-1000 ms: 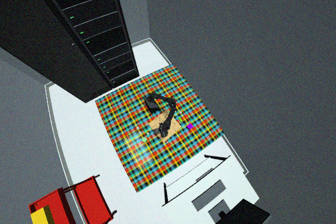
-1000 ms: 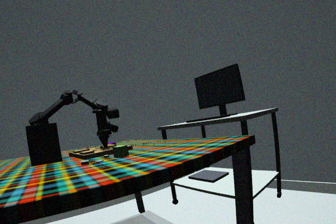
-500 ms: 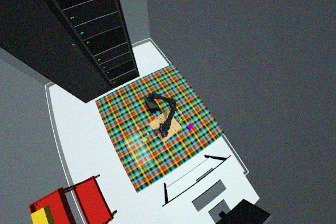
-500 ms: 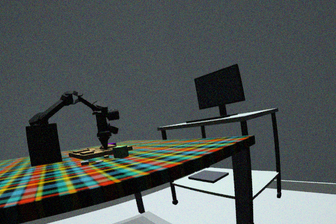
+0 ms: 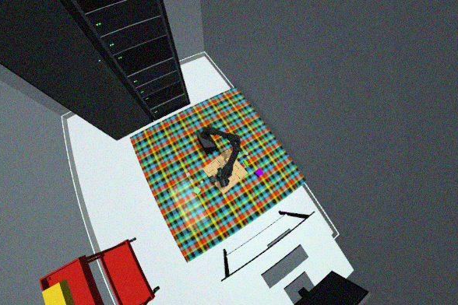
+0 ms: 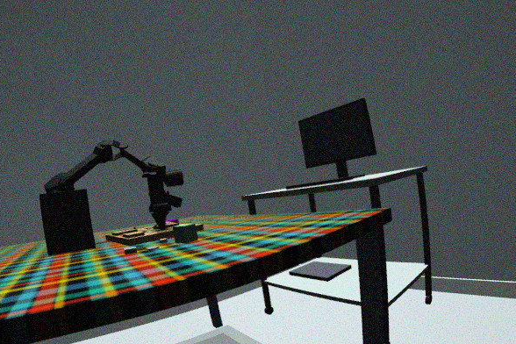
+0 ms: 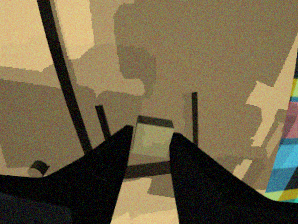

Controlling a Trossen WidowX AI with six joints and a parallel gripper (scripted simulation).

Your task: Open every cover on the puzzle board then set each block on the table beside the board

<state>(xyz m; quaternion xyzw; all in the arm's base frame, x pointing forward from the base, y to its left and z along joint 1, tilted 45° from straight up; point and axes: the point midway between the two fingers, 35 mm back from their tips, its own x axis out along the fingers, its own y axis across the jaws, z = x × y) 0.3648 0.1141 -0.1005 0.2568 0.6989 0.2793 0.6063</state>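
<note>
My gripper tip is 260 mm to the left of the grey piece, 140 mm past it and 10 mm above it. Also, from my gripper tip: bright green block: 270 mm to the left, 40 mm behind, 10 mm below; then purple block: 340 mm to the left, 90 mm ahead; then pale green block: 230 mm to the right, 30 mm ahead, 10 mm above.
</note>
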